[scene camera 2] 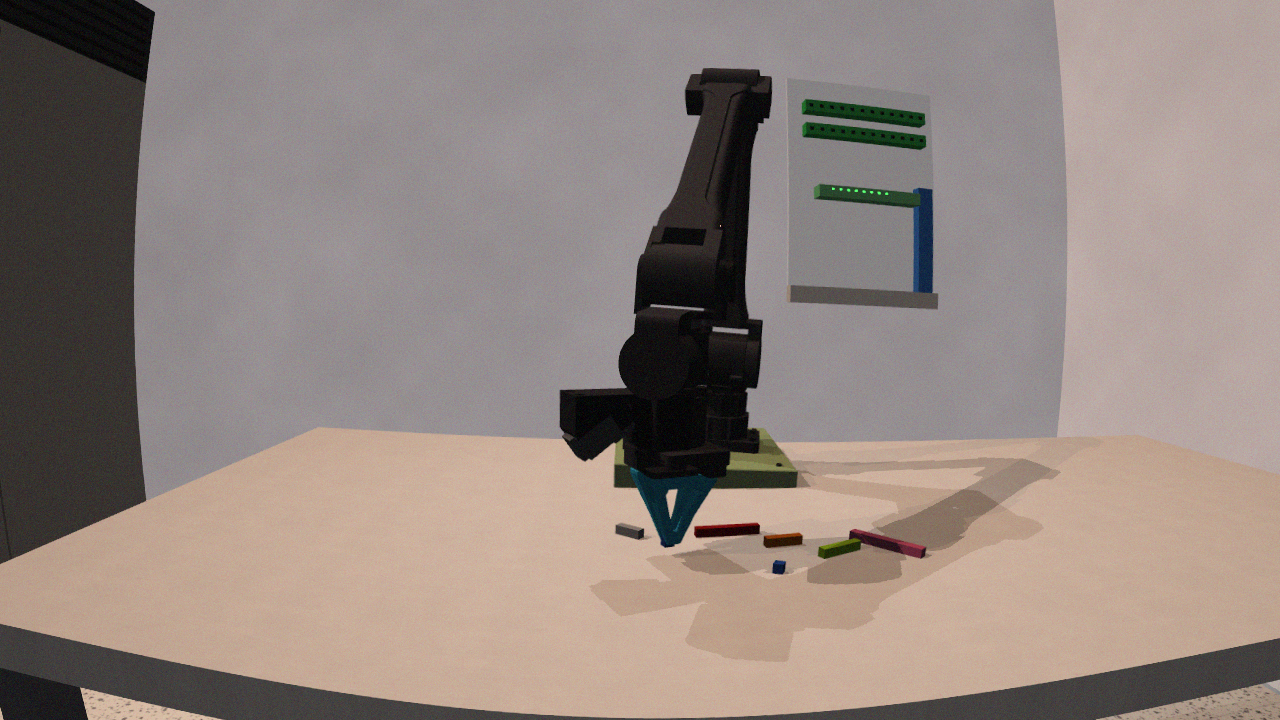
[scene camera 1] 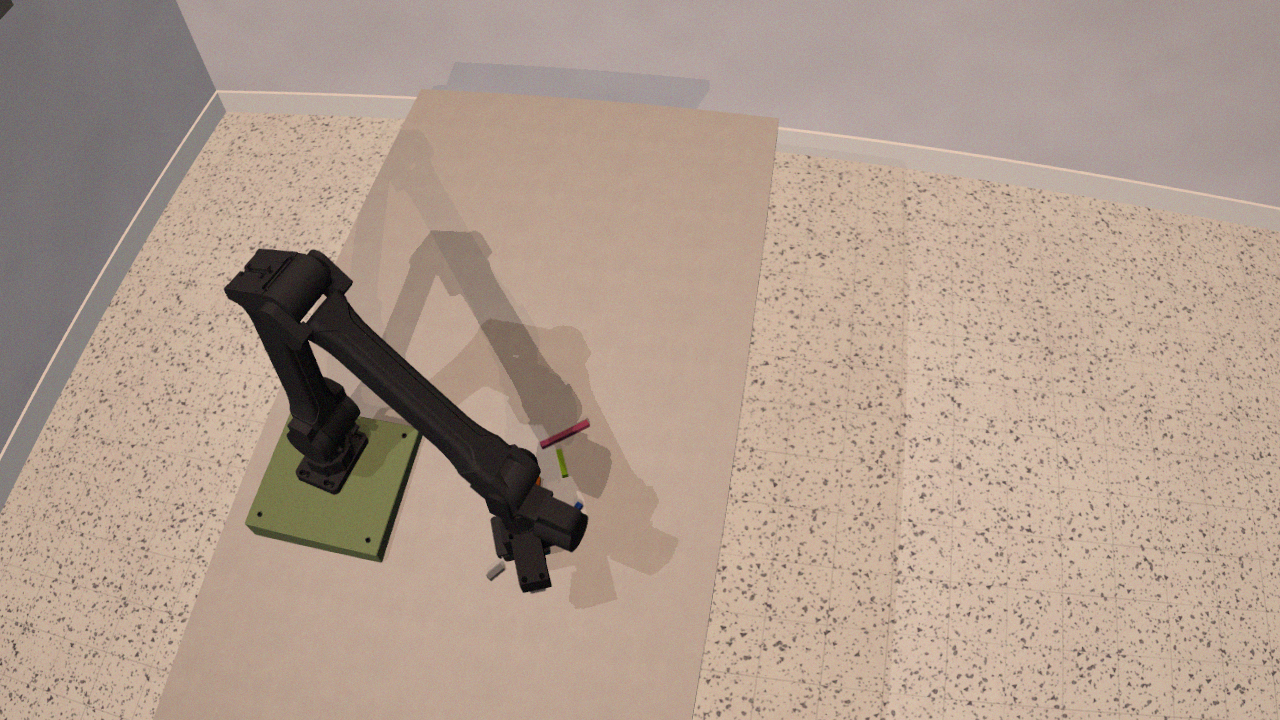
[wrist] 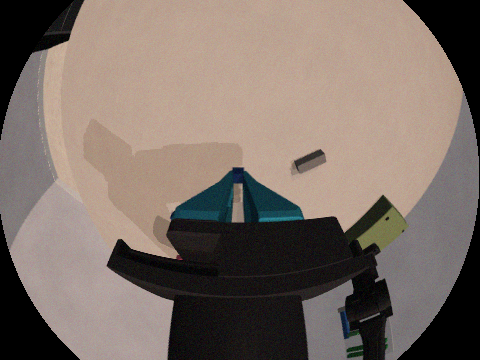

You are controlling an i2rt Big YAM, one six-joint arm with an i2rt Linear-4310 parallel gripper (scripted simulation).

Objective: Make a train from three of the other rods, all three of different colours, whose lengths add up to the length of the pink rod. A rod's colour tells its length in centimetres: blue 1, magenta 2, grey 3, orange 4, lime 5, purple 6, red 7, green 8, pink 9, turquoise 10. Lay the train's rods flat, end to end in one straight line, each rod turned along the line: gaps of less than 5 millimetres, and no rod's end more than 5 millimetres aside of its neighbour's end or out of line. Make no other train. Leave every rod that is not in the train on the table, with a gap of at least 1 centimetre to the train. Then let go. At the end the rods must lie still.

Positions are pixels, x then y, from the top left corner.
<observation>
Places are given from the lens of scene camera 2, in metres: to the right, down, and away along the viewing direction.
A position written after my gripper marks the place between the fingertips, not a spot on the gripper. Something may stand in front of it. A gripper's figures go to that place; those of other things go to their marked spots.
my gripper [scene camera 2: 670, 542]: 0.03, 0.18, 0.65
pink rod [scene camera 2: 910, 549]: 0.27, 0.19, 0.63
</observation>
